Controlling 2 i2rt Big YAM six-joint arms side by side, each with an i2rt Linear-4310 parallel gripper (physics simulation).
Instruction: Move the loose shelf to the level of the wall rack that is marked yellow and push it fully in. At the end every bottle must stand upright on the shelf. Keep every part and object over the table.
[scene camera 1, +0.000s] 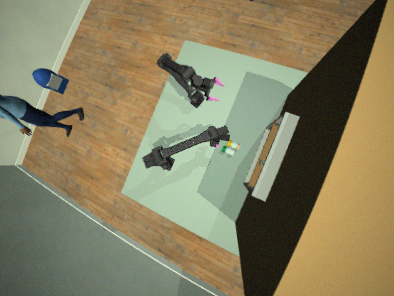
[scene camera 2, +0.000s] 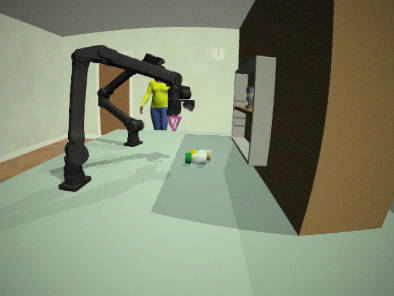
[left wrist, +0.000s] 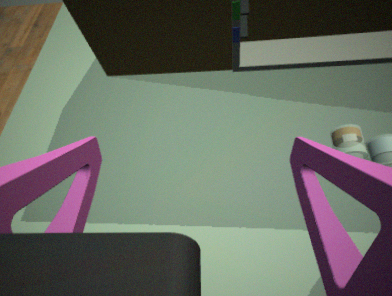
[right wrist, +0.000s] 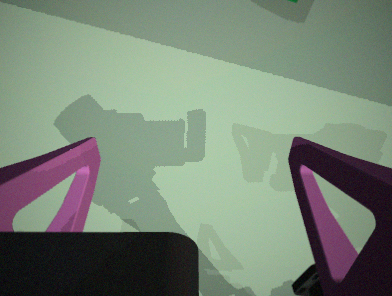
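Note:
The loose shelf (scene camera 1: 263, 157) (scene camera 2: 243, 108) is a brown board inside the white wall rack (scene camera 1: 281, 159) (scene camera 2: 265, 112) (left wrist: 310, 52); a clear bottle (scene camera 2: 249, 97) stands upright on it. A green-capped bottle (scene camera 1: 228, 150) (scene camera 2: 198, 158) and a yellow-capped bottle (scene camera 1: 233, 144) (left wrist: 347, 137) lie side by side on the table. My right gripper (scene camera 1: 218, 146) (scene camera 2: 174, 122) (right wrist: 194, 148) is open and empty, pointing down above the table, a little on the robot's side of these bottles. My left gripper (scene camera 1: 220, 92) (left wrist: 195, 147) is open and empty, away from them; the right arm mostly hides it in scene camera 2. The yellow mark cannot be made out.
Green and blue marks (left wrist: 236, 34) show on the rack's side edge in the left wrist view. The dark wall block (scene camera 1: 310, 165) (scene camera 2: 295, 100) stands behind the rack at the edge of the pale green table (scene camera 1: 165, 175) (scene camera 2: 125, 250). A person (scene camera 1: 37, 114) (scene camera 2: 159, 97) is beyond the table.

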